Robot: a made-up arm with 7 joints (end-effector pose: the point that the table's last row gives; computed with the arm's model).
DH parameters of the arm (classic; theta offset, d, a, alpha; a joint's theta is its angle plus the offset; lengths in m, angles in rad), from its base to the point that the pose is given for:
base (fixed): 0.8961 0 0.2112 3.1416
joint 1: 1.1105 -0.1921 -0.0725 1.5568
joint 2: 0 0.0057 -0.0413 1.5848
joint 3: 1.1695 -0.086 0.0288 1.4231
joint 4: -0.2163 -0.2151 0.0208 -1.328
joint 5: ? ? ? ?
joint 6: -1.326 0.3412 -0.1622 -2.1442
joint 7: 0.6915 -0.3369 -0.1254 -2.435
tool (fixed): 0.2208 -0.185 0 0
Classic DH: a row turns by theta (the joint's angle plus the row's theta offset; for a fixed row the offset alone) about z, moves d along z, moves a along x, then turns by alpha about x.
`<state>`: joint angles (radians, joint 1 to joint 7).
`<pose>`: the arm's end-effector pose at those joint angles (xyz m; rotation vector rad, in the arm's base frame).
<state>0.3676 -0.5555 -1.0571 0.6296 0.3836 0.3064 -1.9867</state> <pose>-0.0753 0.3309 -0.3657 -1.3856 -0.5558 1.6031</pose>
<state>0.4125 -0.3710 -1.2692 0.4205 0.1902 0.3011 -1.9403</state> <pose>-0.0798 0.6178 -0.2463 -0.9105 -0.4817 1.1714</pose>
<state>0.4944 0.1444 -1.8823 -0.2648 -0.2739 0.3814 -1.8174</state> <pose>0.4933 0.6966 0.2820 0.2387 0.0849 -0.1327</pose>
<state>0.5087 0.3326 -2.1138 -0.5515 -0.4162 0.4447 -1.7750</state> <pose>0.6881 0.4118 0.2812 0.6300 0.3427 -0.6194</pose>
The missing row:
joint 5: 0.6107 0.0879 -0.047 -1.5179
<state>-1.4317 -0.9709 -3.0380 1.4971 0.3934 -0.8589 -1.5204</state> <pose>0.5510 0.6470 0.1769 -1.3883 -2.6887 0.0985</pose>
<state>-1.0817 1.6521 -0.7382 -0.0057 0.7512 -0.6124 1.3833</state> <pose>0.1713 0.1562 0.6972 0.4229 0.5094 -1.7683</pose>
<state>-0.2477 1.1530 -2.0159 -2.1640 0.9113 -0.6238 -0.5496</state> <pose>0.5677 0.1507 -0.0335 -0.1105 0.1676 -1.9786</pose>
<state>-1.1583 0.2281 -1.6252 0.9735 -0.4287 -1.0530 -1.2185</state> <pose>-0.2308 0.7315 -0.1351 0.2332 -2.7120 0.6952</pose>
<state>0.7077 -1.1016 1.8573 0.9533 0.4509 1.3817 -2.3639</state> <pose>0.2259 -0.0614 0.5304 0.7857 -0.5274 -1.0082</pose>
